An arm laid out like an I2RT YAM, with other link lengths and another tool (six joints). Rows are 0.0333 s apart.
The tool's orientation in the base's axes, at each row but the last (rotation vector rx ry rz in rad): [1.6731, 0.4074, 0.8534]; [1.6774, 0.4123, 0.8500]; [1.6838, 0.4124, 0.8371]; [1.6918, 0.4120, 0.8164]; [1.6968, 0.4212, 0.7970]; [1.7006, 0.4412, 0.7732]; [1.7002, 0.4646, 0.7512]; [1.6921, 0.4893, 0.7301]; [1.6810, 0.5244, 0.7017]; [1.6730, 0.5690, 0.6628]
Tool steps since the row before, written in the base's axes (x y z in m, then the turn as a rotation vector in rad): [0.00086, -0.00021, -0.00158, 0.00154, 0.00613, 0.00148]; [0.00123, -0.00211, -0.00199, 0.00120, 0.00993, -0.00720]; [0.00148, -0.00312, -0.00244, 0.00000, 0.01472, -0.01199]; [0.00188, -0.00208, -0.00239, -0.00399, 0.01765, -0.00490]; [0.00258, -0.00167, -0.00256, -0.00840, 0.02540, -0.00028]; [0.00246, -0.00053, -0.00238, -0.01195, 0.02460, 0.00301]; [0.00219, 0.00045, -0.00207, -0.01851, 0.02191, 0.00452]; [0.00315, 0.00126, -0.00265, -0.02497, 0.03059, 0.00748]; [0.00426, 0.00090, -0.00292, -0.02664, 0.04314, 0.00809]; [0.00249, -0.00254, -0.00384, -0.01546, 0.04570, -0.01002]
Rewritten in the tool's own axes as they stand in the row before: [-0.00007, -0.00158, 0.00089, 0.00559, -0.00060, -0.00325]; [-0.00120, -0.00148, 0.00251, 0.00513, -0.00983, -0.00538]; [-0.00181, -0.00165, 0.00345, 0.00598, -0.01554, -0.00912]; [-0.00077, -0.00195, 0.00303, 0.00725, -0.00907, -0.01472]; [0.00000, -0.00230, 0.00327, 0.01051, -0.00626, -0.02380]; [0.00078, -0.00239, 0.00238, 0.00832, -0.00252, -0.02610]; [0.00137, -0.00229, 0.00148, 0.00222, 0.00016, -0.02895]; [0.00254, -0.00306, 0.00165, 0.00397, 0.00130, -0.03997]; [0.00317, -0.00316, 0.00273, 0.01134, -0.00079, -0.05007]; [-0.00041, -0.00324, 0.00409, 0.01893, -0.01887, -0.04139]
